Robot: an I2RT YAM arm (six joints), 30 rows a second.
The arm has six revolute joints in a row. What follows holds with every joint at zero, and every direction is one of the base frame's.
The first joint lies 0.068 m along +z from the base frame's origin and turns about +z.
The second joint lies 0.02 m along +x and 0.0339 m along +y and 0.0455 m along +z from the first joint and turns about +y.
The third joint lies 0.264 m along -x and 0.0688 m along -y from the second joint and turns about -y.
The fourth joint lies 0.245 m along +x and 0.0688 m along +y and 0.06 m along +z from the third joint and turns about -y.
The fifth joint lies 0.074 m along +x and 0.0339 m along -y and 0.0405 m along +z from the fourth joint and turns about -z.
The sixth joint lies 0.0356 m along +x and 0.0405 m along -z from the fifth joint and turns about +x.
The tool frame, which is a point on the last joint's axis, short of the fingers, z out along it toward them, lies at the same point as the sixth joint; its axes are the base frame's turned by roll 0, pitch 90 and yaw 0 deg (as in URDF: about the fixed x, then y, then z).
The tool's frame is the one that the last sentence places.
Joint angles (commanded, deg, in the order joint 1, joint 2, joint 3, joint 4, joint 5, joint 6), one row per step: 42.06, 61.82, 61.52, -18.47, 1.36, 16.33; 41.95, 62.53, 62.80, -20.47, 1.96, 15.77; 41.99, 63.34, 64.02, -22.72, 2.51, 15.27; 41.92, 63.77, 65.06, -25.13, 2.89, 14.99; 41.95, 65.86, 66.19, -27.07, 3.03, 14.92; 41.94, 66.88, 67.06, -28.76, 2.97, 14.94; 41.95, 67.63, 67.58, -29.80, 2.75, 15.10; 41.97, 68.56, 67.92, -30.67, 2.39, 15.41; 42.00, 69.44, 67.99, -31.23, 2.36, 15.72; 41.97, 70.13, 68.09, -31.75, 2.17, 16.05; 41.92, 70.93, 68.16, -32.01, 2.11, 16.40; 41.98, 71.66, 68.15, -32.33, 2.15, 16.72; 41.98, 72.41, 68.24, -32.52, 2.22, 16.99; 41.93, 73.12, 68.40, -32.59, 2.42, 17.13; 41.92, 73.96, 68.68, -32.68, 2.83, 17.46
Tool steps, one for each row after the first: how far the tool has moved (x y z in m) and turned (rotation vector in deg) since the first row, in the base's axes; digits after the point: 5 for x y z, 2 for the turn. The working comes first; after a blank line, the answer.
Tool pose at each row, in the base's axes (x y z in m, rotation vector in deg; the steps are taken from these numbers as rounded here): 0.18202, 0.16310, 0.36966, -24.01, 109.40, 37.97; 0.18360, 0.16339, 0.37105, -24.33, 110.61, 36.43; 0.18491, 0.16433, 0.37122, -24.90, 112.20, 34.90; 0.18507, 0.16376, 0.37154, -25.28, 113.83, 33.60; 0.19055, 0.16874, 0.36653, -26.02, 116.56, 32.24; 0.19266, 0.17063, 0.36466, -26.49, 118.33, 31.53; 0.19421, 0.17227, 0.36289, -26.80, 119.60, 31.31; 0.19636, 0.17462, 0.35955, -27.09, 121.12, 31.22; 0.19862, 0.17687, 0.35530, -27.15, 122.53, 30.84; 0.20039, 0.17843, 0.35208, -27.16, 123.72, 30.71; 0.20279, 0.18032, 0.34860, -27.00, 124.79, 30.48; 0.20456, 0.18226, 0.34482, -26.94, 125.89, 30.16; 0.20669, 0.18412, 0.34171, -26.80, 126.78, 29.83; 0.20901, 0.18571, 0.33935, -26.62, 127.40, 29.37; 0.21169, 0.18771, 0.33703, -26.15, 128.07, 28.80

0.00158, 0.00029, 0.00139, -1.51, 0.59, -0.49; 0.00289, 0.00123, 0.00156, -3.25, 1.53, -0.78; 0.00305, 0.00066, 0.00188, -4.76, 2.60, -1.08; 0.00853, 0.00564, -0.00313, -6.82, 4.66, -1.10; 0.01064, 0.00753, -0.00500, -8.03, 6.05, -1.04; 0.01219, 0.00917, -0.00677, -8.70, 7.13, -0.87; 0.01434, 0.01152, -0.01011, -9.36, 8.49, -0.64; 0.01660, 0.01377, -0.01436, -10.06, 9.69, -0.70; 0.01837, 0.01533, -0.01758, -10.51, 10.77, -0.69; 0.02077, 0.01722, -0.02106, -10.91, 11.72, -0.84; 0.02254, 0.01916, -0.02484, -11.42, 12.66, -0.96; 0.02467, 0.02102, -0.02795, -11.84, 13.42, -1.15; 0.02699, 0.02261, -0.03031, -12.23, 13.90, -1.44; 0.02967, 0.02461, -0.03263, -12.59, 14.43, -1.97
